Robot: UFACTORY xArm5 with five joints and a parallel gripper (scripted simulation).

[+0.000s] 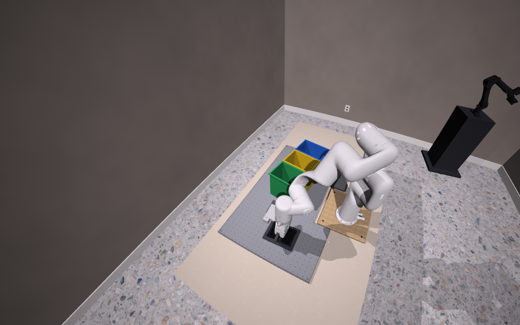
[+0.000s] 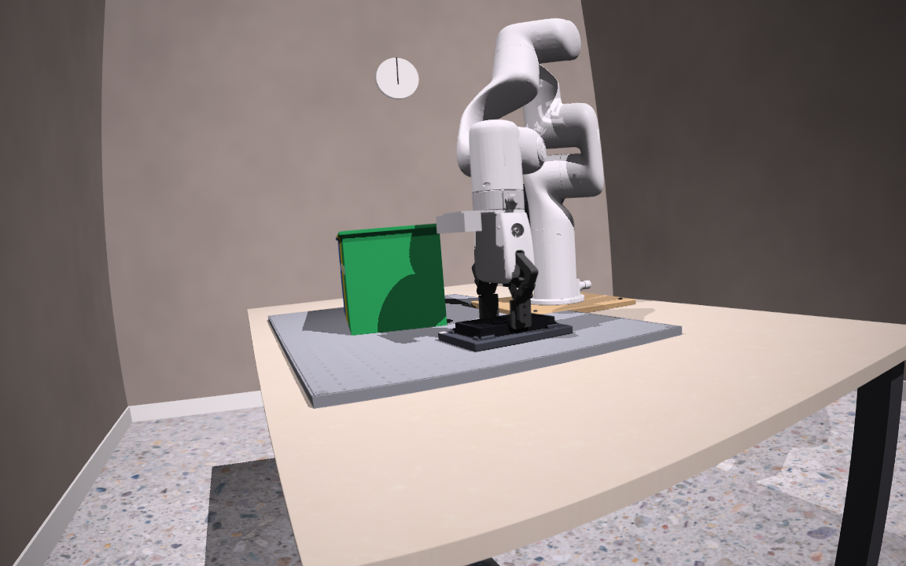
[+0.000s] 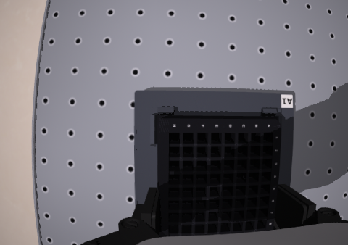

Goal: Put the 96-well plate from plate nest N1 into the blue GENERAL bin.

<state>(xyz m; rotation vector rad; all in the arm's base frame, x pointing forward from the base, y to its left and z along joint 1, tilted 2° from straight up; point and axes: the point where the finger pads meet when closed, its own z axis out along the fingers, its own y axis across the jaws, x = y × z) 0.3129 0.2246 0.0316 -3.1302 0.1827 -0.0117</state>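
Right now my hand is 20 mm above the dark plate nest. The rest, counted from my hand: black 96-well plate (10 mm below); green bin (270 mm to the right, 60 mm above, 50 mm ahead); yellow bin (390 mm to the right, 60 mm above, 10 mm ahead).
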